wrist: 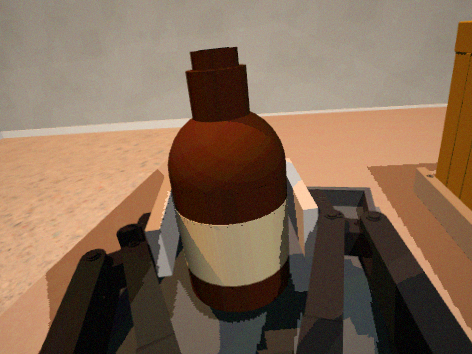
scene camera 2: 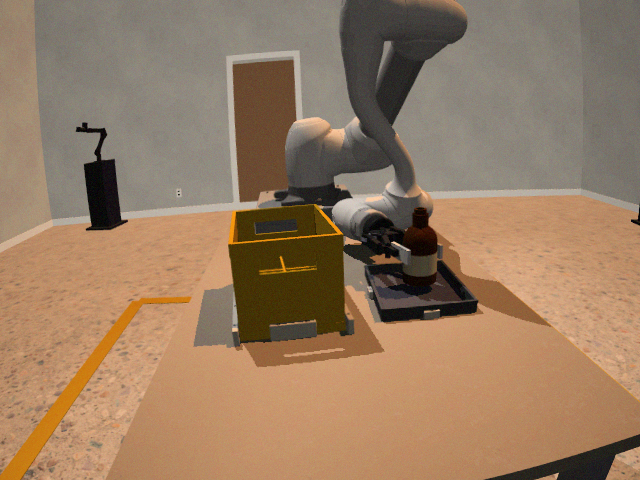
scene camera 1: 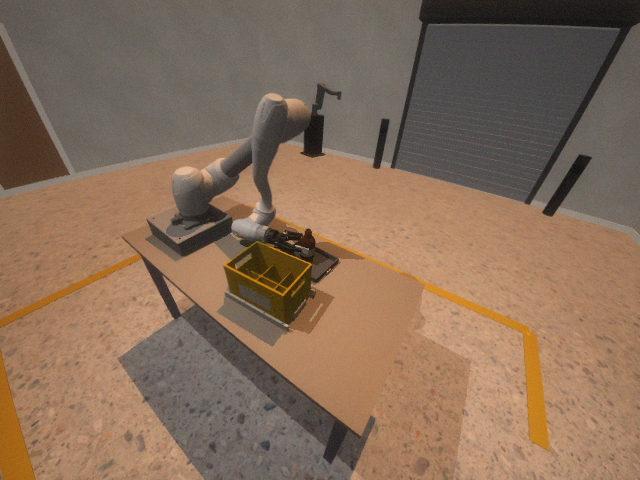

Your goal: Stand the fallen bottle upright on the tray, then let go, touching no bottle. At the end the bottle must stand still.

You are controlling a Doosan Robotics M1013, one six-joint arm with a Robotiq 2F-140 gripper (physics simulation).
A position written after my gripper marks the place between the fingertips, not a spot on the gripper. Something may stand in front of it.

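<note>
My gripper's at (scene camera 2: pixel 425 254) and (wrist: pixel 230 185), and there's a brown bottle, which is at (scene camera 2: pixel 420 238) and (wrist: pixel 227 168).
</note>
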